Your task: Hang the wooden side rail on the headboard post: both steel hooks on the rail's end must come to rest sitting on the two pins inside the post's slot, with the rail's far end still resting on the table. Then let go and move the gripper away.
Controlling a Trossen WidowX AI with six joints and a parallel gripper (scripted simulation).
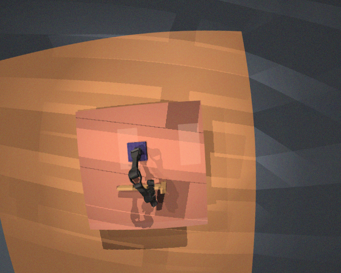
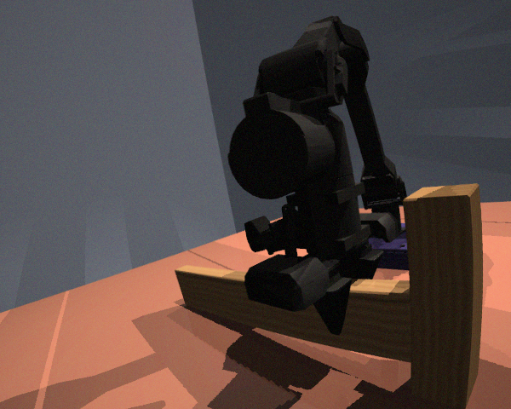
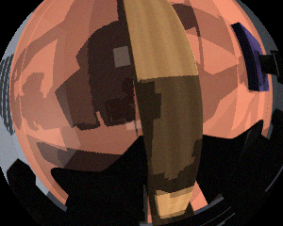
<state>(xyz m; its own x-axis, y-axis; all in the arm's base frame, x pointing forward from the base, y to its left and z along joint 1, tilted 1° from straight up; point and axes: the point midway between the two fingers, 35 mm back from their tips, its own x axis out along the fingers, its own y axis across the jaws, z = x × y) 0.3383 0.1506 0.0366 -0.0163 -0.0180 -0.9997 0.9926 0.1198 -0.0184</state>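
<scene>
The headboard post is 10 mm behind my gripper tip, 110 mm to the left of it and 40 mm above it.
</scene>
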